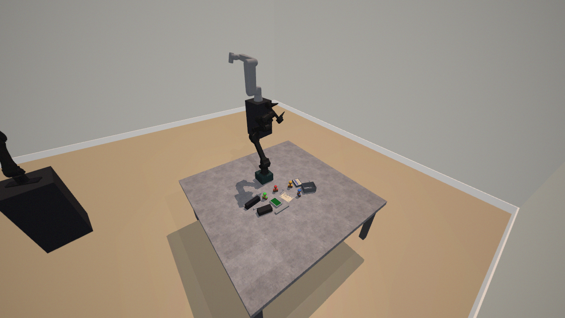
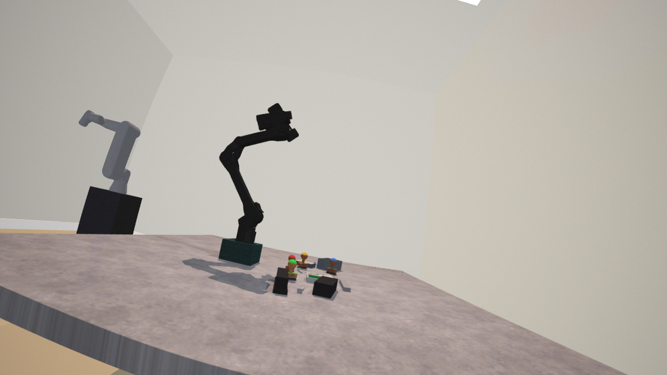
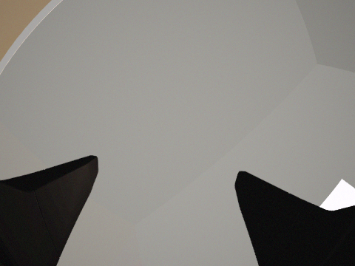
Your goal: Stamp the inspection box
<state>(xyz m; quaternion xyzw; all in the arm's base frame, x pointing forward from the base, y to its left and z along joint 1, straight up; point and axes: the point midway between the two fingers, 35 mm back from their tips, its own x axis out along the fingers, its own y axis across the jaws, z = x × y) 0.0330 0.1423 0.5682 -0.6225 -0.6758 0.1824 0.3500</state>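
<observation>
The green stamp is 16 cm ahead of my gripper tip, 35 cm to the right of it and 63 cm below it. From my gripper tip the other things lie so: blue-white tin: 23 cm ahead, 2 cm to the right, 64 cm below; then red stamp: 16 cm ahead, 23 cm to the right, 63 cm below; then yellow stamp: 22 cm ahead, 10 cm to the right, 63 cm below.
</observation>
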